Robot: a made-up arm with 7 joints. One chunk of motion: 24 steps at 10 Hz.
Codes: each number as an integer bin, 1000 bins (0 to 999) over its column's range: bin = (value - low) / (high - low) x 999, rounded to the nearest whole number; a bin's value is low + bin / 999 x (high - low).
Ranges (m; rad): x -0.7..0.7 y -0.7..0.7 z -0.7..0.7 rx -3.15..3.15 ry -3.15..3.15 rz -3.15..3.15
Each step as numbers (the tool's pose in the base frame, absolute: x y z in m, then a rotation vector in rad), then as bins.
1 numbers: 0.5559 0.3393 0.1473 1.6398 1.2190 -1.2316
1 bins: 896 742 605 760 693 304
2 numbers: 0.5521 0.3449 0.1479 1.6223 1.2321 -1.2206
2 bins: 893 746 605 757 695 306
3 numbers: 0.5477 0.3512 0.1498 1.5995 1.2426 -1.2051
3 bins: 890 750 606 753 697 308
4 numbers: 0.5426 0.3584 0.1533 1.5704 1.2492 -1.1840
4 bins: 887 755 609 749 698 312
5 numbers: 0.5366 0.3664 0.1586 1.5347 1.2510 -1.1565
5 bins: 882 761 613 743 698 316
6 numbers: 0.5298 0.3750 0.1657 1.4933 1.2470 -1.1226
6 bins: 878 767 618 736 697 321
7 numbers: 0.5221 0.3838 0.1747 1.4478 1.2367 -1.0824
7 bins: 872 773 624 729 696 328
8 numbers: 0.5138 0.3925 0.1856 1.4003 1.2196 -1.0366
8 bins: 866 780 632 722 693 335
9 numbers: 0.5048 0.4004 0.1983 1.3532 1.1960 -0.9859
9 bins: 860 785 641 714 689 343
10 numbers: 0.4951 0.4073 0.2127 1.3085 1.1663 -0.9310
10 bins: 853 790 651 707 684 352
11 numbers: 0.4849 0.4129 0.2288 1.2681 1.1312 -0.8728
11 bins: 846 794 663 701 679 361
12 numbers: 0.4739 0.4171 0.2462 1.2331 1.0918 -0.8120
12 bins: 838 797 675 695 673 371
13 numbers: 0.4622 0.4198 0.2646 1.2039 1.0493 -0.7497
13 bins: 829 799 688 690 666 381
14 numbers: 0.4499 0.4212 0.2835 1.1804 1.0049 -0.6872
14 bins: 821 800 702 687 659 391
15 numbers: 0.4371 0.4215 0.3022 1.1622 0.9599 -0.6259
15 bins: 811 800 715 684 652 400
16 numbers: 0.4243 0.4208 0.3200 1.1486 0.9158 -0.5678
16 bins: 802 800 728 682 645 409
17 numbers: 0.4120 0.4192 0.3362 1.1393 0.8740 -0.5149
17 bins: 793 799 739 680 638 418
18 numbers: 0.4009 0.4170 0.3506 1.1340 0.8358 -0.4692
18 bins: 786 797 750 679 632 425
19 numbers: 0.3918 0.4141 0.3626 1.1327 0.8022 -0.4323
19 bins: 779 795 758 679 627 431
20 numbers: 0.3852 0.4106 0.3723 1.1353 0.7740 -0.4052
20 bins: 774 792 765 680 622 435
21 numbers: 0.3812 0.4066 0.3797 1.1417 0.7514 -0.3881
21 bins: 772 790 770 681 619 438
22 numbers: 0.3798 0.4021 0.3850 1.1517 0.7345 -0.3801
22 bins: 771 786 774 682 616 439
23 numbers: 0.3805 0.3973 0.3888 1.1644 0.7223 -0.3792
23 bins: 771 783 777 684 614 439
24 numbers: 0.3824 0.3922 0.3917 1.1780 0.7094 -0.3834
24 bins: 772 779 779 686 612 439
